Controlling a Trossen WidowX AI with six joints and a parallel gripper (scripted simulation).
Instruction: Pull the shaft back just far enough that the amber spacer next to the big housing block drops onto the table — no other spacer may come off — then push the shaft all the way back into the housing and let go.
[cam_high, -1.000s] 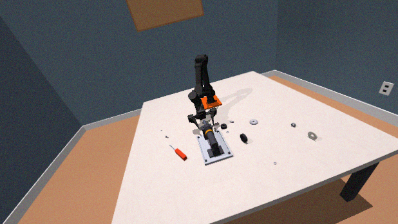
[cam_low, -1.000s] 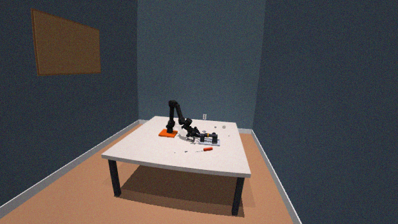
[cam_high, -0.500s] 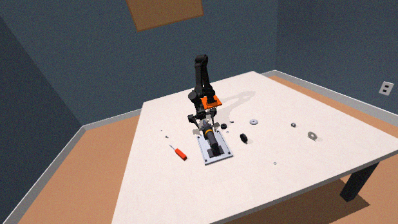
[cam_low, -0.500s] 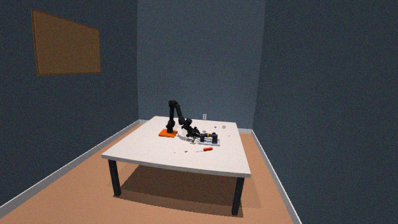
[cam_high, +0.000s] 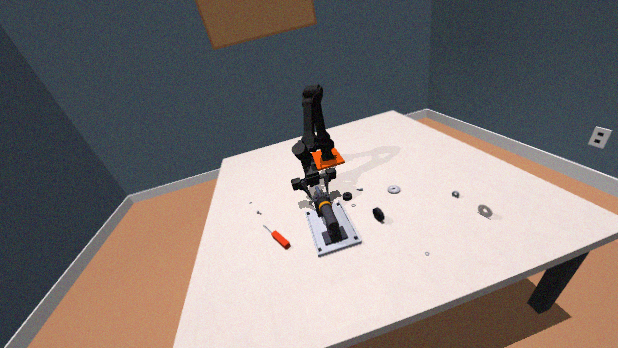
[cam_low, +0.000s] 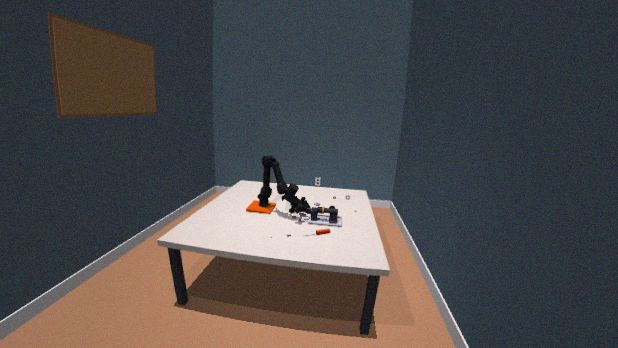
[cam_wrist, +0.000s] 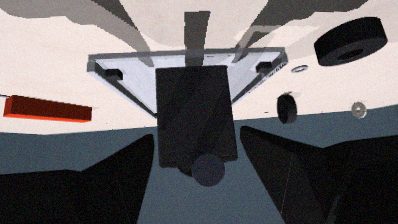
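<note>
My gripper tip is 5 cm short of the shaft and 2 cm below it. From my gripper tip the other things lie so: amber spacer 9 cm ahead, 1 cm to the left, 2 cm above.
</note>
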